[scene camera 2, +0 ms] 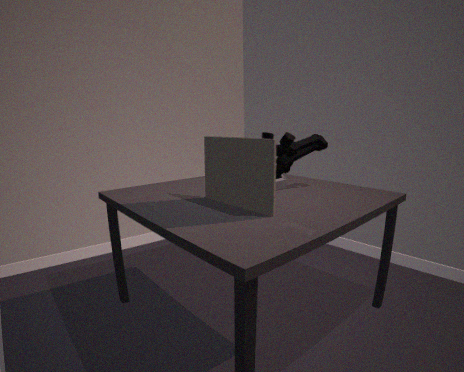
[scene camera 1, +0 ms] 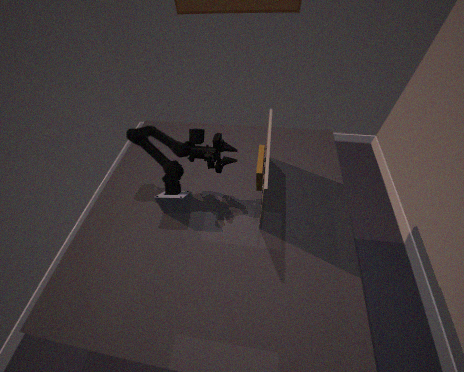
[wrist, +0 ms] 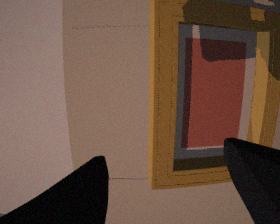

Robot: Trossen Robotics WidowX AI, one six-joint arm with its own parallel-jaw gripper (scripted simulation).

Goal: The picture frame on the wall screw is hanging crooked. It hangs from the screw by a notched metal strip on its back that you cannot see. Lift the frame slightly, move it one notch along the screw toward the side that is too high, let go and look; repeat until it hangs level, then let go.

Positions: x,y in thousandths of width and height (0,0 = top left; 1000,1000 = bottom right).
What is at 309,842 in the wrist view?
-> My gripper.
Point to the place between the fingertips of my gripper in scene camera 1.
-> At 512,418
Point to a picture frame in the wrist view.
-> At 741,324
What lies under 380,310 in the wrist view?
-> A wall panel.
